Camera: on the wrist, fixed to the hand. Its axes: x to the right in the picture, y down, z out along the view.
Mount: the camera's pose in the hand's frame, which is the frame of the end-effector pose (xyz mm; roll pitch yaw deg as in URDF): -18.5 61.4 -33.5 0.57 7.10 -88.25
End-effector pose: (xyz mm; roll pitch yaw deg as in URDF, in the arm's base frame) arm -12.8 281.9 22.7 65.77 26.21 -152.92
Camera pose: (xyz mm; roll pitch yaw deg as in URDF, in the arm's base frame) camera 10.7 231.3 68.8 -57.19 60.50 63.79
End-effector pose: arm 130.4 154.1 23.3 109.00 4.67 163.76
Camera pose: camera 139.4 139.3 93.5 -172.59 63.78 -100.67
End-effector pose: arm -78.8 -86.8 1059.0 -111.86 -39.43 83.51
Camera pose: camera -23.6 -79.0 1012.9 108.17 -49.98 -119.81
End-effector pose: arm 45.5 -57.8 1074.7 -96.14 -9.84 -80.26
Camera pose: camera 4.8 -56.3 1014.9 83.65 -81.84 106.54
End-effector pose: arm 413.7 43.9 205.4 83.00 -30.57 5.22
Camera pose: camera 365.3 80.4 244.9 90.52 57.69 5.41
